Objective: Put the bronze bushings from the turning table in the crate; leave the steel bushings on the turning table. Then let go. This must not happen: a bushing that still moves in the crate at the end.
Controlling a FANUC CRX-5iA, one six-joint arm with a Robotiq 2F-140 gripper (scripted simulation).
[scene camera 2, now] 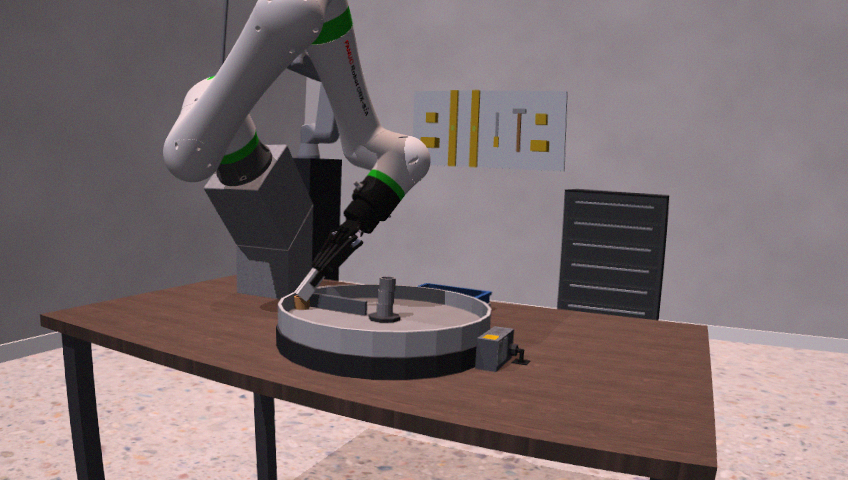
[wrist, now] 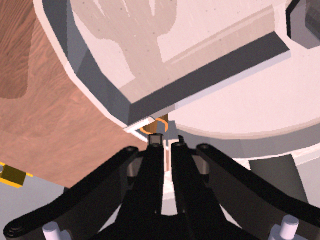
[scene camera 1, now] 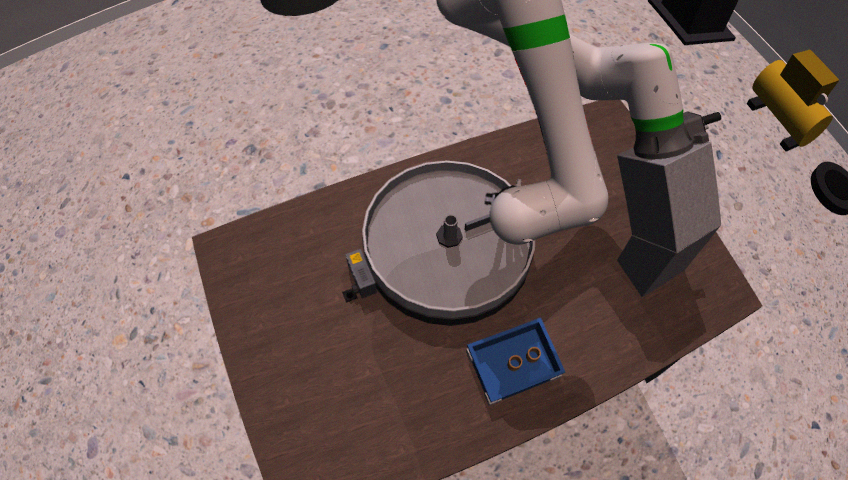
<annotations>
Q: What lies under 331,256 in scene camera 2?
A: The gripper.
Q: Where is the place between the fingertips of the gripper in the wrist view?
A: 166,132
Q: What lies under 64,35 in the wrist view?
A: A turning table.
</annotations>
